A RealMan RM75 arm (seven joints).
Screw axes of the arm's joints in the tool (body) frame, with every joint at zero. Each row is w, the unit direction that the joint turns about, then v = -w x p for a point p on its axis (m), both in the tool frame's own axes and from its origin. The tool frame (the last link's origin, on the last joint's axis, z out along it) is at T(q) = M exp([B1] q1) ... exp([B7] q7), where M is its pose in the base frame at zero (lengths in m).
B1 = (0, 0, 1, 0, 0, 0)
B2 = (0, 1, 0, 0.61, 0, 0)
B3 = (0, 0, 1, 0, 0, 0)
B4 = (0, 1, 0, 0.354, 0, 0)
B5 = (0, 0, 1, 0, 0, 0)
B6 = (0, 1, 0, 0.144, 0, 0)
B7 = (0, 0, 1, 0, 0, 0)
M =
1 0 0 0
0 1 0 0
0 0 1 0.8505
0 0 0 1
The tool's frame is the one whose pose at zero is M.
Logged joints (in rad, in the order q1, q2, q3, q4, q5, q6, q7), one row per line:
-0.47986 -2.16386 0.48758 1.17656 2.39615 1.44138 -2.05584
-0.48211 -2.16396 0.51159 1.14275 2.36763 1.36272 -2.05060
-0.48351 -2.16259 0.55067 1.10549 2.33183 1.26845 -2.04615
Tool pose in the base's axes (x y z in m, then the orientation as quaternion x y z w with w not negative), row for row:
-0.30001 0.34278 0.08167 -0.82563 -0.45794 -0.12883 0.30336
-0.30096 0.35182 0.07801 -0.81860 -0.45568 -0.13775 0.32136
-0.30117 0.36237 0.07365 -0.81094 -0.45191 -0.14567 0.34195
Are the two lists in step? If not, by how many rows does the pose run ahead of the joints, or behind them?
They are in step.
